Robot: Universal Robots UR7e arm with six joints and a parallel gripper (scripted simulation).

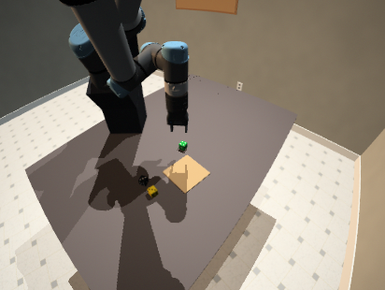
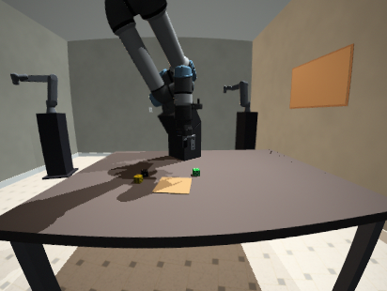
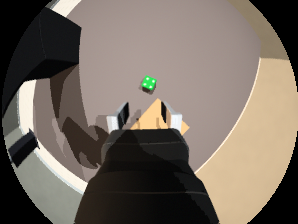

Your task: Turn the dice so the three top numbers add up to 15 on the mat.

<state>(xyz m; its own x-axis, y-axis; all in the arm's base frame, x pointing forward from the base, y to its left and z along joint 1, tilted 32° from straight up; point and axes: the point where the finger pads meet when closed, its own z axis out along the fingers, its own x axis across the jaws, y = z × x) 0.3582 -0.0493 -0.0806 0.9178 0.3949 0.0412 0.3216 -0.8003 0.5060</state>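
Now: the yellow die 23 cm to the right of my hand and 14 cm below it. From my hand the other things lie so: black die (20 cm to the right, 14 cm below, 6 cm behind); green die (14 cm below, 4 cm to the left); tan mat (15 cm below, 9 cm to the right, 7 cm ahead).
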